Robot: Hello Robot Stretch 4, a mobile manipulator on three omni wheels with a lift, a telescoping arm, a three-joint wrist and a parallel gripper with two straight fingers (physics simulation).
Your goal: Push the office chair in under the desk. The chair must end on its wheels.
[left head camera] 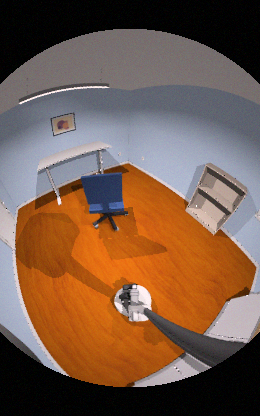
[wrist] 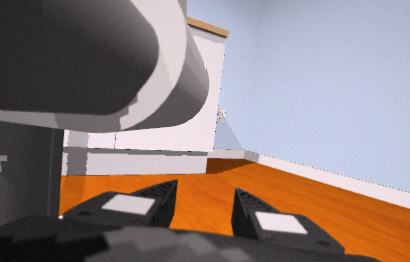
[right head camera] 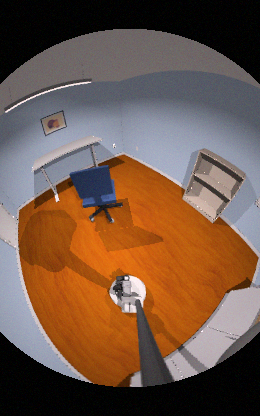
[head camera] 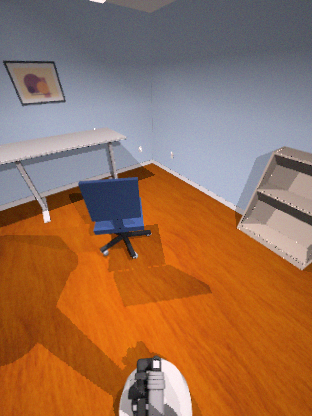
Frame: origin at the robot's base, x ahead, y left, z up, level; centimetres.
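Seen in the pictures: gripper, between the fingertips: (left head camera: 126, 306) (wrist: 204, 200) (right head camera: 120, 298).
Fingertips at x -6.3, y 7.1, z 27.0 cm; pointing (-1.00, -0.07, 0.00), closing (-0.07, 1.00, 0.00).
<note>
A point is followed by its place in that frame.
A blue office chair (head camera: 112, 200) {x 108.6, y 36.2, z 77.7 cm} (left head camera: 103, 189) {x 108.9, y 35.0, z 76.6 cm} (right head camera: 93, 182) {x 109.0, y 33.9, z 77.4 cm} stands upright on its black wheeled base, its backrest towards the robot. It is in front of the right part of a light grey desk (head camera: 65, 142) {x 216.9, y 121.4, z 92.2 cm} (left head camera: 75, 154) {x 197.4, y 104.7, z 91.8 cm} (right head camera: 67, 152), which stands along the wall at the left. The chair overlaps the view of the desk's right leg; whether any of the seat is under the top cannot be told. My gripper (wrist: 204, 200) {x -6.2, y 7.1, z 27.0 cm} is open, with no thing between its two fingers, and is far from the chair. In the head views the folded wrist hides the fingers.
A grey bookshelf (head camera: 258, 194) {x 160.5, y -123.4, z 48.3 cm} (left head camera: 195, 197) {x 166.8, y -133.4, z 22.1 cm} (right head camera: 192, 184) {x 166.5, y -133.2, z 23.5 cm} stands against the right wall. A white cabinet (wrist: 150, 161) {x -124.8, y -33.6, z 4.8 cm} with a wooden top shows behind the fingers in the wrist view. A framed picture (head camera: 36, 84) {x 256.6, y 156.8, z 154.8 cm} hangs above the desk.
</note>
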